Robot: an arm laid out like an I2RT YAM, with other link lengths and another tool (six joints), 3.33 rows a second.
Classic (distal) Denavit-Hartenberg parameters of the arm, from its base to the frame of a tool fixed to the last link. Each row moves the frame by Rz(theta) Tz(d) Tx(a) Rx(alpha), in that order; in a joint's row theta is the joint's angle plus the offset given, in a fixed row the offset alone. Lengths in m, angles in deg.
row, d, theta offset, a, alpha
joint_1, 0.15, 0, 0.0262, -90
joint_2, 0, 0, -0.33, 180
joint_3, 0, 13.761, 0.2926, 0
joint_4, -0.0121, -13.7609, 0.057, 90
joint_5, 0.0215, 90, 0, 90
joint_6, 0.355, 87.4, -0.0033, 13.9
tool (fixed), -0.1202, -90, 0, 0
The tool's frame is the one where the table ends.
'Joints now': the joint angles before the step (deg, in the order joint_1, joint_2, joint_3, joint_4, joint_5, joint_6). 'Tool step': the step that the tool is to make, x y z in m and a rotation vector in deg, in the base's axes. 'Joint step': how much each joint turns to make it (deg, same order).
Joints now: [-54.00 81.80 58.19 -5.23 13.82 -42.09]
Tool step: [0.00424 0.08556 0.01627 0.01 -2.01 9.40]
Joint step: [4.11 -13.60 -7.32 -4.83 -5.41 -1.11]
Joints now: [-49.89 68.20 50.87 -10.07 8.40 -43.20]
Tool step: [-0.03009 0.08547 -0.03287 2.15 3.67 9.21]
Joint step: [1.17 -14.42 -9.77 -8.21 -6.35 -5.14]
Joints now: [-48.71 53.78 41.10 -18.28 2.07 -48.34]
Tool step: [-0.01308 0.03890 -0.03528 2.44 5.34 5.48]
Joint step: [1.74 -3.78 -3.84 -5.25 -1.83 -4.00]
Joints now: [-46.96 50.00 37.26 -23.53 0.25 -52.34]
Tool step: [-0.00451 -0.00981 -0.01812 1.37 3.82 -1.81]
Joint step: [0.31 3.89 0.26 0.02 2.81 -0.14]
